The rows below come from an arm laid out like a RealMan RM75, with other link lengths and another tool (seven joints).
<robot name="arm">
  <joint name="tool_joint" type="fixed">
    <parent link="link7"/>
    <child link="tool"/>
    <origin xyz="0.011 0.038 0.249" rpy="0 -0.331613 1.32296"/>
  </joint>
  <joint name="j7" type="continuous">
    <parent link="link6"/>
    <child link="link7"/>
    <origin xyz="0 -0.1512 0" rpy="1.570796 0 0"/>
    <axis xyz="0 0 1"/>
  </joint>
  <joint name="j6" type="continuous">
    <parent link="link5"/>
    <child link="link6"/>
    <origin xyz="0 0 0" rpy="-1.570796 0 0"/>
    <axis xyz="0 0 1"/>
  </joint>
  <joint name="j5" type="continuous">
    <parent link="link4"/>
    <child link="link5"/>
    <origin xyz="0 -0.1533 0" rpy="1.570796 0 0"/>
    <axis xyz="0 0 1"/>
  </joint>
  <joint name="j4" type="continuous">
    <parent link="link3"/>
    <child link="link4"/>
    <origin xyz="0 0 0" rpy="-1.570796 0 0"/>
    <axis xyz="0 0 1"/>
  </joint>
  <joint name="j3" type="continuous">
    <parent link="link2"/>
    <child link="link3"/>
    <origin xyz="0 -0.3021 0" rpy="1.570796 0 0"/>
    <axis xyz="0 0 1"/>
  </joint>
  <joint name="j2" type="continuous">
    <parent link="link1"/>
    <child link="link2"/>
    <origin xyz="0 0 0" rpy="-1.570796 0 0"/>
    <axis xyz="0 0 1"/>
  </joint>
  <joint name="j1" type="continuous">
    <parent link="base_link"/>
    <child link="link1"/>
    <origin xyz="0 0 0.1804"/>
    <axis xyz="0 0 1"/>
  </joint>
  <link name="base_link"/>
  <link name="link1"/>
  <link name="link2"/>
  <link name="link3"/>
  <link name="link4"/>
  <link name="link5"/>
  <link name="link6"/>
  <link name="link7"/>
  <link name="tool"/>
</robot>
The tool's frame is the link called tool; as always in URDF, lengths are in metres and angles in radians. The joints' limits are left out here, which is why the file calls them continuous.
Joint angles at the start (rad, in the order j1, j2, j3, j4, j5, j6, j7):
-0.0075 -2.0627 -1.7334 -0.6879 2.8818 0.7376 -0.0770
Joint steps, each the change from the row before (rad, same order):
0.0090 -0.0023 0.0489 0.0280 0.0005 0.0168 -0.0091
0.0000 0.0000 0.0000 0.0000 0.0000 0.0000 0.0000
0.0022 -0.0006 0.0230 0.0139 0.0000 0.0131 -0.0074
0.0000 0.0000 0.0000 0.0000 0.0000 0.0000 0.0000
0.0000 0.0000 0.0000 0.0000 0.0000 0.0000 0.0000
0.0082 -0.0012 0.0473 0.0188 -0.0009 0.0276 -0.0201
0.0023 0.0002 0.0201 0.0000 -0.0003 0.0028 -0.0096
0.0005 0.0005 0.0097 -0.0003 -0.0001 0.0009 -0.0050
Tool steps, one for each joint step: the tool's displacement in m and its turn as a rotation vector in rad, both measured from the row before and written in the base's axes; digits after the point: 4 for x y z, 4 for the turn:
0.0007 -0.0032 -0.0245 -0.0442 -0.0087 -0.0041
0.0000 0.0000 0.0000 0.0000 0.0000 0.0000
0.0026 -0.0009 -0.0100 -0.0171 -0.0051 -0.0076
0.0000 0.0000 0.0000 0.0000 0.0000 0.0000
0.0000 0.0000 0.0000 0.0000 0.0000 0.0000
0.0080 -0.0025 -0.0174 -0.0283 -0.0149 -0.0213
0.0045 0.0003 -0.0074 -0.0134 -0.0087 -0.0104
0.0024 0.0004 -0.0034 -0.0065 -0.0043 -0.0055

